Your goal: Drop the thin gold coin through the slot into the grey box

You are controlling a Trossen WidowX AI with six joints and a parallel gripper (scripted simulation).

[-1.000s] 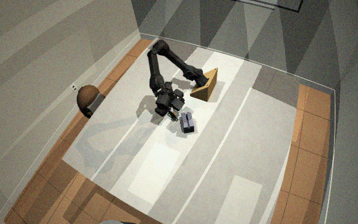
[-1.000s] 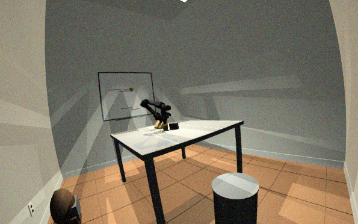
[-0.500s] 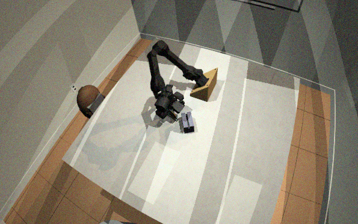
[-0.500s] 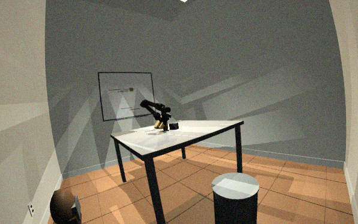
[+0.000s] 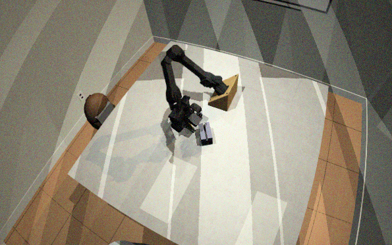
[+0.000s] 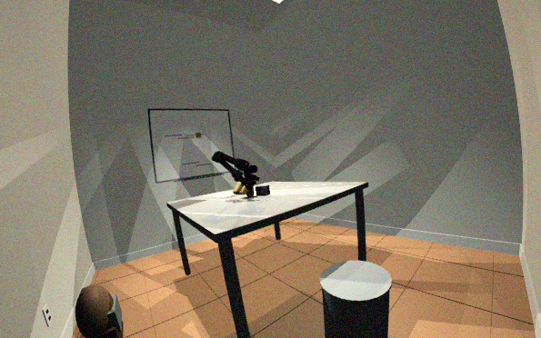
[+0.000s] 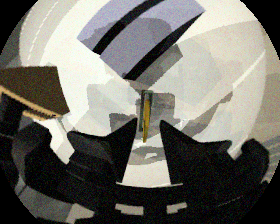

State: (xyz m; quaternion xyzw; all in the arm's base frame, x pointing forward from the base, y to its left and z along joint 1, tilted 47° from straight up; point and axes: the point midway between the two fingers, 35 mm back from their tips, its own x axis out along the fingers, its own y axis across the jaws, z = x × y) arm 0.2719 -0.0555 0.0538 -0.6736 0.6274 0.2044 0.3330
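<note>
My gripper tip is now 10 mm above the gold coin.
</note>
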